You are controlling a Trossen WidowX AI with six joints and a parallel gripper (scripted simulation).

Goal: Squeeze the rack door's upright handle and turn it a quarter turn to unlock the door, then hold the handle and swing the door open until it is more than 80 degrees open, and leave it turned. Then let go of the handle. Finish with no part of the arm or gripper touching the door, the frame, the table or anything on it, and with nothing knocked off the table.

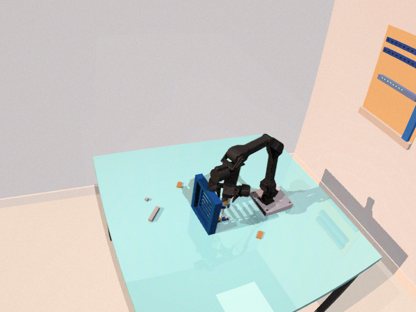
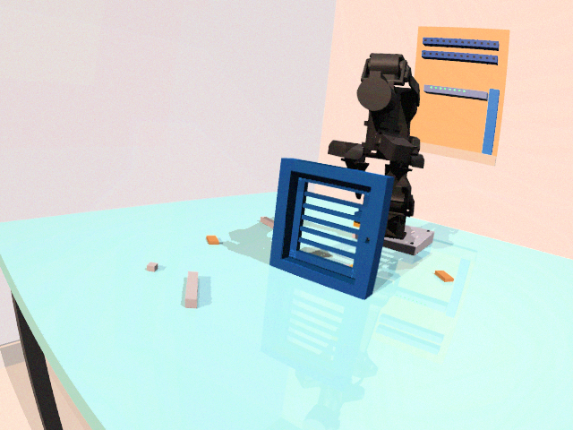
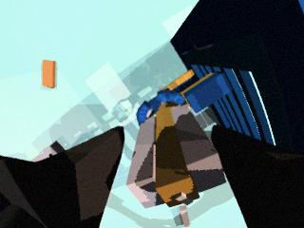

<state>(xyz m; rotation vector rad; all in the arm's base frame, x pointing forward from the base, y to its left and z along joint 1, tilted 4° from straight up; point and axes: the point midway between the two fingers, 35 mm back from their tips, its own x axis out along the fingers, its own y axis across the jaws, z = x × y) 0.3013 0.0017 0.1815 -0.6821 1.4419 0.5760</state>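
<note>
The handle lies 1 cm to the right of my gripper tip and 3 cm below it. The rest, counted from my gripper tip: small cube 25 cm ahead, 30 cm to the right, 15 cm below.
</note>
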